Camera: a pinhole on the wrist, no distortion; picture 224 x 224 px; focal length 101.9 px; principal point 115.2 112.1 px. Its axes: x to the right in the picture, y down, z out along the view. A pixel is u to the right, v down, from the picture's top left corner.
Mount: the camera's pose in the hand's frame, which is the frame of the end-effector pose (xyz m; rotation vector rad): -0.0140 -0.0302 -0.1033 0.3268 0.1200 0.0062
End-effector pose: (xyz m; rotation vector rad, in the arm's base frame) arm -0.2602 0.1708 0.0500 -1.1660 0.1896 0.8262
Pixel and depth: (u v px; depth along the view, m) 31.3 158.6 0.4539
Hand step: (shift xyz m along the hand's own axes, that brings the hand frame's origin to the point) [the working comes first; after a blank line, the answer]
In the camera's frame: -0.3737 0.2071 0.4539

-0.3285 0.0113 0.4333
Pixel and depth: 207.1 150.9 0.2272
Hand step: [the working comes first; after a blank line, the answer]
In the camera's frame: 0.2049 0.0865 0.2272

0.2175 -0.0157 0.1141
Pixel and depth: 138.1 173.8 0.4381
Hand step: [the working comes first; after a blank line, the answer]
In the camera's frame: 0.0985 0.2653 0.4381

0.1392 0.0834 0.3821
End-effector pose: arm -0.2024 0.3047 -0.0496 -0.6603 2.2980 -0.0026
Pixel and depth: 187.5 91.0 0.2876
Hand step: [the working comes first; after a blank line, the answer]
In the camera's frame: 0.2041 -0.0596 0.2876

0.2219 -0.1734 0.1242
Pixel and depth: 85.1 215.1 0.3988
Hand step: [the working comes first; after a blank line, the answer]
In the camera's frame: -0.1178 0.4031 0.3988

-0.0783 0.2210 0.4145
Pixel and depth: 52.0 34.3 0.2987
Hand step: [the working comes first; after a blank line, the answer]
In the camera's frame: -0.1853 -0.2281 0.2987

-0.1656 -0.3465 0.1260
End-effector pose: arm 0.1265 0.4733 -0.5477 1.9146 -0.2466 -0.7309
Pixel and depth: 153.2 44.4 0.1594
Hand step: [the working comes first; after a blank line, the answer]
In the camera's frame: 0.0594 -0.1059 0.1594

0.0625 -0.1800 0.0057
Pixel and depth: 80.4 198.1 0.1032
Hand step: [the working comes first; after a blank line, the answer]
In the camera's frame: -0.0352 0.0871 0.1032

-0.0356 0.0184 0.0257
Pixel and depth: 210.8 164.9 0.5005
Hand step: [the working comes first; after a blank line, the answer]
In the camera's frame: 0.4696 0.2593 0.5005

0.5150 0.0673 0.3956
